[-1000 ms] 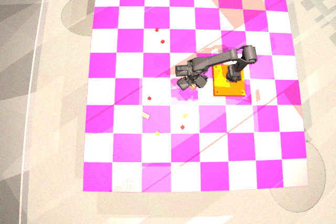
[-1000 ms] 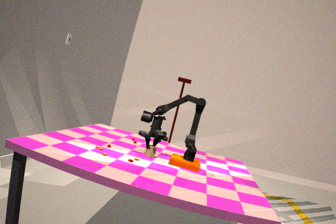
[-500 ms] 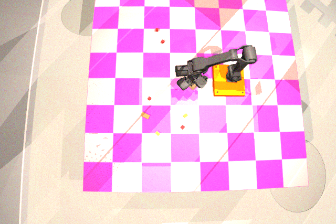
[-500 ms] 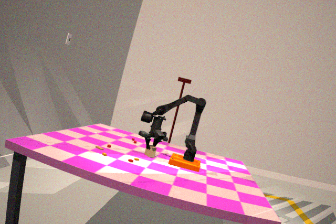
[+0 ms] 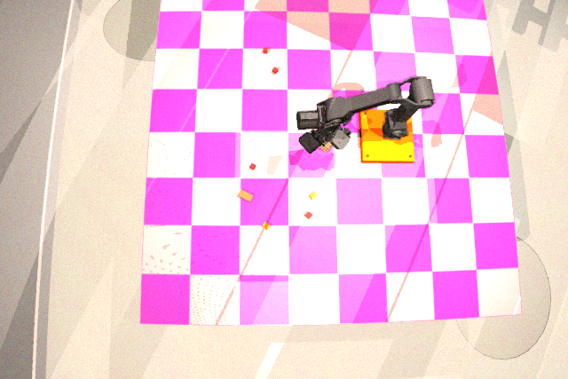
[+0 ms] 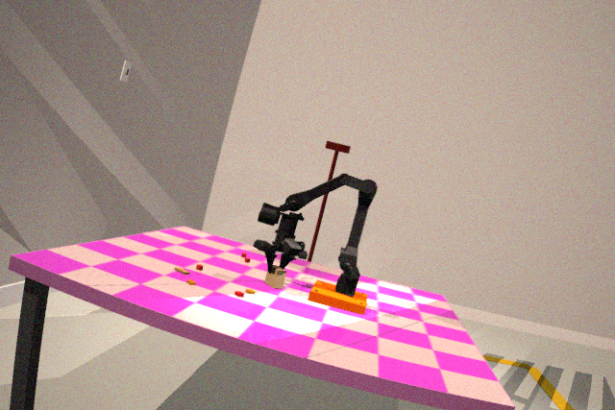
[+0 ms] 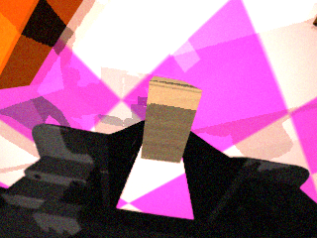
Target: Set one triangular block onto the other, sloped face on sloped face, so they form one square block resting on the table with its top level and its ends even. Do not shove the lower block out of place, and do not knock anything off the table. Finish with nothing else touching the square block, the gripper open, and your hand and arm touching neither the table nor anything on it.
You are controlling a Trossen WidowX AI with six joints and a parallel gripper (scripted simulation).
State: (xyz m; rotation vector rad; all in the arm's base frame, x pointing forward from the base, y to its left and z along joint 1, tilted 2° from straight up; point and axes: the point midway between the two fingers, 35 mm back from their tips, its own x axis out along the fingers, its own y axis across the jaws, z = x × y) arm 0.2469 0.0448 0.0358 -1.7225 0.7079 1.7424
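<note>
The triangular block lies 10 mm above my gripper tip. The rest, counted from my gripper tip: tan bar: 240 mm ahead, 210 mm to the left, 40 mm below.
</note>
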